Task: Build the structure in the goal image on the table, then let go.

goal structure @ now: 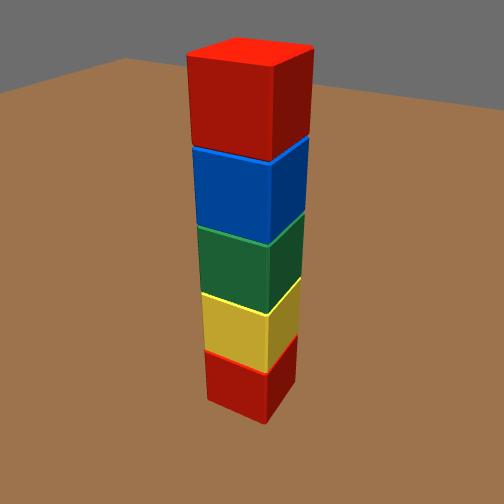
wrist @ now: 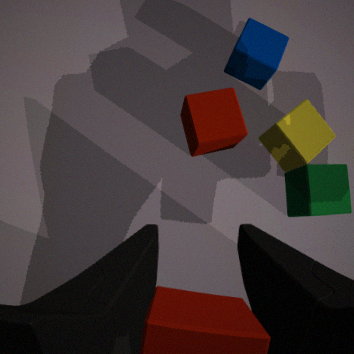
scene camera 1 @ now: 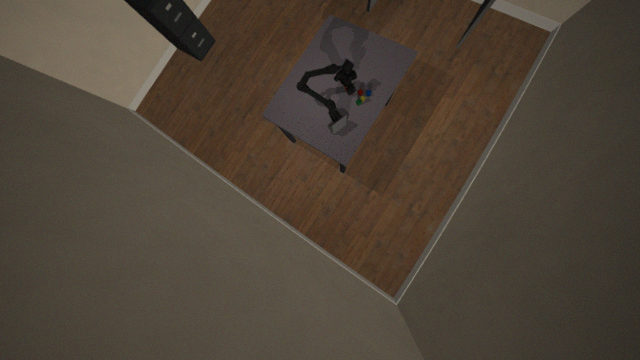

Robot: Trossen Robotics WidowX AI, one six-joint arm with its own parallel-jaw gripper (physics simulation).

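Seen in the pictures: gripper, fingertip midpoint: (wrist: 198,235); arm's base, origin of the base link: (scene camera 1: 337,119).
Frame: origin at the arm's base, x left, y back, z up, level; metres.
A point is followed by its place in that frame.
My gripper (wrist: 198,235) @(x 0.095, y -0.261, z 0.010 m) is shut on a red cube (wrist: 202,320) @(x 0.106, y -0.242, z 0.037 m), which shows between the fingers at the bottom of the wrist view. The gripper is above the table, beside the other cubes. A second red cube (scene camera 1: 360,92) @(x 0.040, y -0.308, z -0.048 m) (wrist: 216,120) @(x 0.049, y -0.313, z -0.048 m) lies on the table ahead of the fingers. A blue cube (scene camera 1: 368,93) @(x -0.013, y -0.345, z -0.051 m) (wrist: 260,52) @(x -0.002, y -0.347, z -0.048 m) lies beyond it, apart from the others. A yellow cube (scene camera 1: 363,98) @(x -0.014, y -0.286, z -0.049 m) (wrist: 305,134) @(x -0.003, y -0.283, z -0.048 m) lies to the right in the wrist view, turned at an angle, close to a green cube (scene camera 1: 359,102) @(x -0.013, y -0.241, z -0.052 m) (wrist: 320,190) @(x 0.004, y -0.247, z -0.048 m); whether these two touch is unclear.
The grey table (scene camera 1: 310,125) @(x 0.160, y 0.162, z -0.081 m) bears the arm (scene camera 1: 315,95) @(x 0.199, y 0.016, z 0.130 m), whose base is at a pale plate (scene camera 1: 339,125) @(x -0.049, y 0.024, z 0.002 m). Shadows of the arm fall across the cubes' area. A dark cabinet (scene camera 1: 192,37) stands away from the table, and wooden floor surrounds the table.
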